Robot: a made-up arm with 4 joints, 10 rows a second.
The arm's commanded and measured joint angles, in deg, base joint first. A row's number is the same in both.
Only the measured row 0 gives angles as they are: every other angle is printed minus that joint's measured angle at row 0.
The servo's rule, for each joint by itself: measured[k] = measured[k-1] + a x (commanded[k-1-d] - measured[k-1]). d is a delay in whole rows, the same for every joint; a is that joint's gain. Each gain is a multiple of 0.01, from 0.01 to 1. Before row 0 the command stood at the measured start. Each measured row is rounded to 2 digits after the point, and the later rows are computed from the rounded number. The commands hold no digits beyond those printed.
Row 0, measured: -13.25 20.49 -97.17 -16.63
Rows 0 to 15, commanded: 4.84 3.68 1.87 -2.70; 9.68 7.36 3.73 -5.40; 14.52 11.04 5.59 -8.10; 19.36 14.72 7.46 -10.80; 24.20 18.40 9.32 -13.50; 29.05 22.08 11.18 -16.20; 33.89 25.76 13.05 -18.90; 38.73 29.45 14.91 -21.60; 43.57 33.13 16.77 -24.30; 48.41 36.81 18.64 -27.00; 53.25 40.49 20.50 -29.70; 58.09 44.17 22.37 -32.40; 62.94 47.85 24.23 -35.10; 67.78 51.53 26.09 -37.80; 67.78 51.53 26.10 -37.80; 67.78 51.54 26.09 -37.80
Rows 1 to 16, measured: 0.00 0.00 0.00 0.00; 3.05 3.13 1.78 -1.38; 7.23 6.73 3.63 -3.43; 11.82 10.39 5.49 -5.81; 16.57 14.07 7.36 -8.35; 21.38 17.75 9.22 -10.98; 26.21 21.43 11.08 -13.64; 31.05 25.11 12.95 -16.32; 35.89 28.80 14.81 -19.01; 40.73 32.48 16.67 -21.71; 45.57 36.16 18.54 -24.41; 50.41 39.84 20.40 -27.11; 55.25 43.52 22.27 -29.81; 60.09 47.20 24.13 -32.51; 64.93 50.88 25.99 -35.21; 66.73 51.43 26.09 -36.53
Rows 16 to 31, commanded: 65.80 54.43 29.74 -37.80; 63.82 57.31 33.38 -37.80; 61.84 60.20 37.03 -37.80; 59.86 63.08 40.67 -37.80; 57.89 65.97 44.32 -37.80; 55.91 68.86 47.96 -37.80; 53.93 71.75 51.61 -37.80; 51.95 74.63 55.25 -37.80; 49.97 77.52 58.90 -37.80; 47.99 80.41 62.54 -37.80; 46.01 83.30 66.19 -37.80; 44.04 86.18 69.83 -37.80; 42.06 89.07 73.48 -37.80; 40.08 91.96 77.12 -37.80; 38.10 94.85 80.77 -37.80; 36.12 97.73 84.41 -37.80
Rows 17 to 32, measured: 67.39 51.52 26.09 -37.18; 66.39 53.99 29.56 -37.50; 64.77 56.81 33.19 -37.65; 62.92 59.69 36.84 -37.73; 60.99 62.57 40.48 -37.77; 59.04 65.46 44.13 -37.79; 57.07 68.35 47.77 -37.80; 55.09 71.24 51.42 -37.80; 53.11 74.12 55.06 -37.80; 51.13 77.01 58.71 -37.80; 49.15 79.90 62.35 -37.80; 47.17 82.79 66.00 -37.80; 45.20 85.67 69.64 -37.80; 43.22 88.56 73.29 -37.80; 41.24 91.45 76.93 -37.80; 39.26 94.34 80.58 -37.80
